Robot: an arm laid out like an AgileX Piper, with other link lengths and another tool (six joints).
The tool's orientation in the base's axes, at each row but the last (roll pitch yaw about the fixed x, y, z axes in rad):
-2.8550 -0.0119 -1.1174
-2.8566 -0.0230 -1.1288
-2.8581 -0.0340 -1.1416
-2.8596 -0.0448 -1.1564
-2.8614 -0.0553 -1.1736
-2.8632 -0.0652 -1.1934
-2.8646 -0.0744 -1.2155
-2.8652 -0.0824 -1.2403
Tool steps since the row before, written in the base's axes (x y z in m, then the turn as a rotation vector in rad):
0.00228 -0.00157 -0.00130 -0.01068 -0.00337 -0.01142
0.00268 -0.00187 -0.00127 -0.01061 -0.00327 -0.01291
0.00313 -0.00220 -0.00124 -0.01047 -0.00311 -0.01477
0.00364 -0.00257 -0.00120 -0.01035 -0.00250 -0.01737
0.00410 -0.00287 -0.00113 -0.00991 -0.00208 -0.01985
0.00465 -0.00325 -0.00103 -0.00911 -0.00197 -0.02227
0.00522 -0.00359 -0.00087 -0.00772 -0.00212 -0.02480
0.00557 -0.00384 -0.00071 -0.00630 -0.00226 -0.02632
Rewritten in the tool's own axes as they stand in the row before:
0.00239 -0.00093 0.00166 -0.00178 0.01385 0.00780
0.00281 -0.00118 0.00174 -0.00188 0.01416 0.00926
0.00326 -0.00148 0.00184 -0.00203 0.01450 0.01110
0.00376 -0.00183 0.00195 -0.00265 0.01487 0.01367
0.00416 -0.00219 0.00205 -0.00301 0.01501 0.01620
0.00466 -0.00264 0.00214 -0.00297 0.01492 0.01874
0.00510 -0.00316 0.00220 -0.00254 0.01442 0.02156
0.00536 -0.00355 0.00221 -0.00207 0.01360 0.02342

